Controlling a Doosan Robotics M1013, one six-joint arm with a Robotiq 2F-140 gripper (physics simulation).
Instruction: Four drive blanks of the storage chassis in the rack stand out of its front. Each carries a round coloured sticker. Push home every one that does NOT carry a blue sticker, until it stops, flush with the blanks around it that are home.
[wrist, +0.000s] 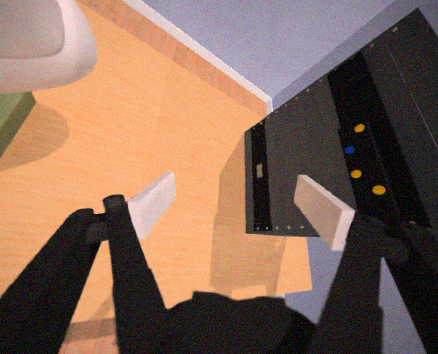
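The dark storage chassis stands in the rack at the right of the wrist view. Four round stickers show on its dark front: an upper yellow sticker, a blue sticker just below it, another yellow sticker, and a lower yellow sticker farther right. The blanks that carry them are too dark to tell how far each stands out. My gripper is open, its pale fingertips wide apart with nothing between them. The right fingertip appears in front of the rack's grey panel, left of and below the stickers. The gripper touches no blank that I can see.
The rack has grey panels and a dark slot with a small pale label. A wooden surface lies at the left and centre. A white rounded object and a green block are at the upper left.
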